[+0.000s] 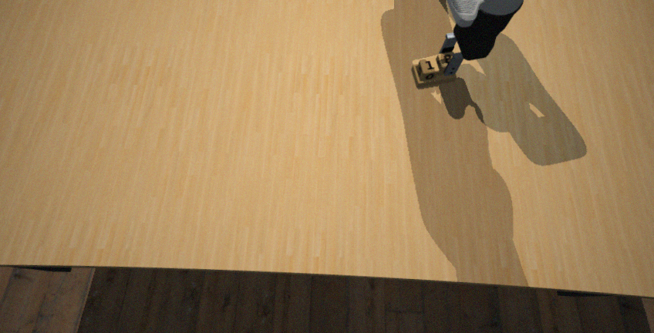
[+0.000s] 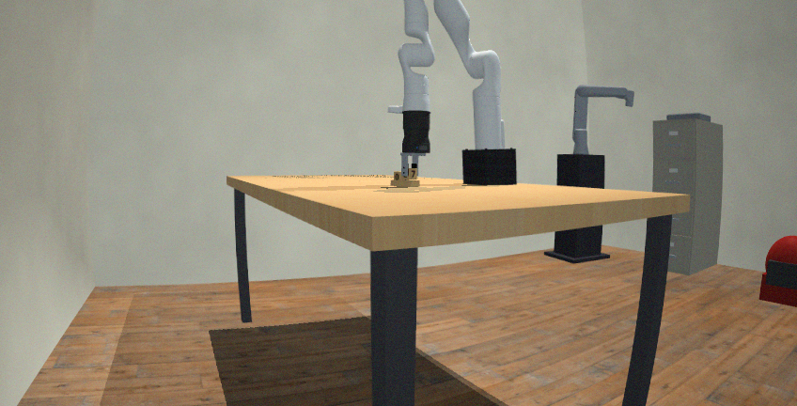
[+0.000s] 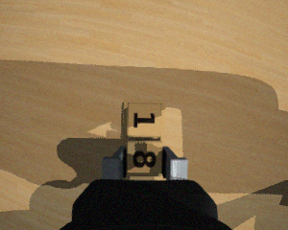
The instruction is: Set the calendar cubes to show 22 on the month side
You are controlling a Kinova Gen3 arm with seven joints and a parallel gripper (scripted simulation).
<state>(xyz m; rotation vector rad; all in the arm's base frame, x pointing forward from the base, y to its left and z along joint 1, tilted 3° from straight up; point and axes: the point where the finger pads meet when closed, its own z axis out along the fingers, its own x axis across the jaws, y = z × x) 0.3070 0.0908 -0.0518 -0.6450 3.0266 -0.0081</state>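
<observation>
The wooden calendar tray lies 4 cm below my hand, 2 cm to the right of it and 1 cm ahead of it. The rest, counted from my hand: wooden number cube 1 cm below.
</observation>
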